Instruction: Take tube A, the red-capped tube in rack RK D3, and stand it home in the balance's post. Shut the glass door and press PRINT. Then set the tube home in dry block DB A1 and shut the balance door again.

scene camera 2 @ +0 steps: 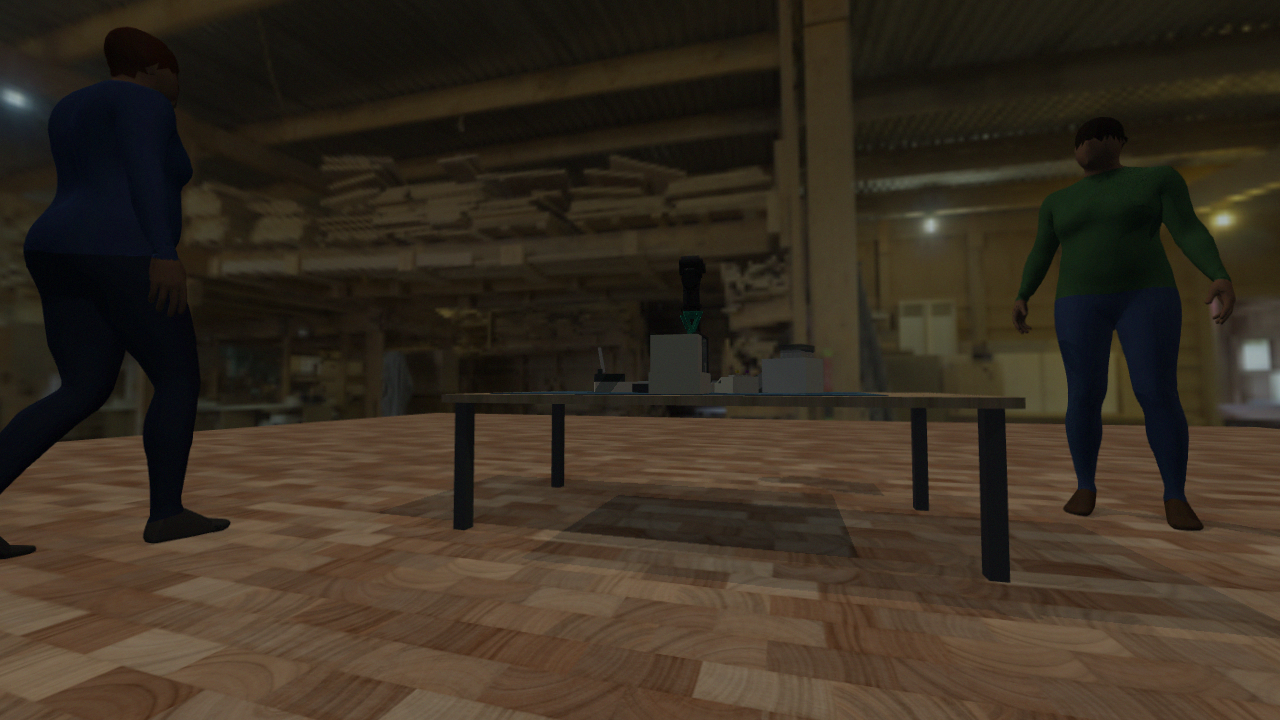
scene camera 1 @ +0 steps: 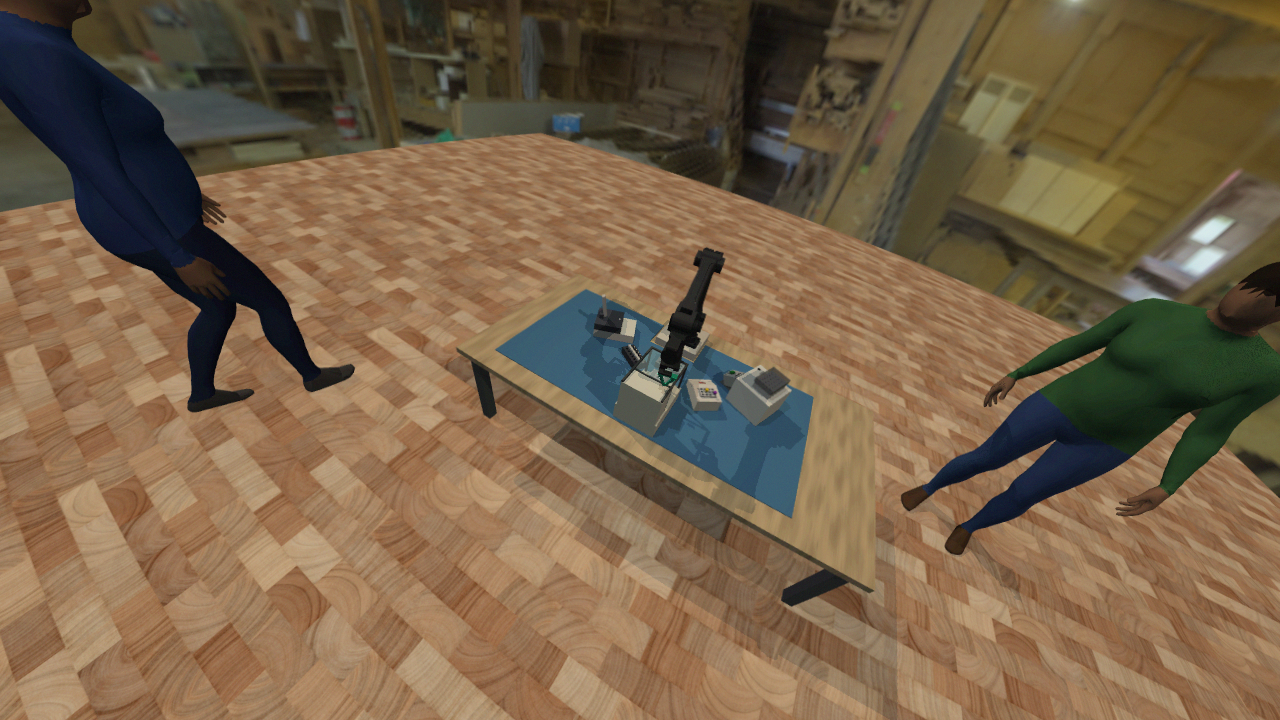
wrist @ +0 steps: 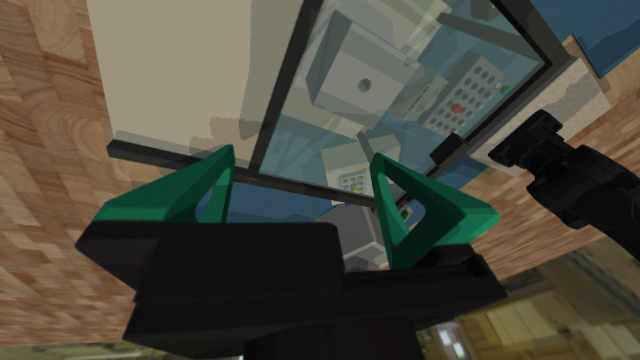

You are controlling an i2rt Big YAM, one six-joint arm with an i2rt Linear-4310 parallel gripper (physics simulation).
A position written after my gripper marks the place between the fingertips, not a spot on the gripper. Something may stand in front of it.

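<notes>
My gripper (wrist: 307, 156) is open and it's holding nothing. There's a balance too, and I can see that balance (scene camera 2: 679, 363) (scene camera 1: 643, 403) (wrist: 306, 100) from the scene cameras as well as from the wrist.
</notes>
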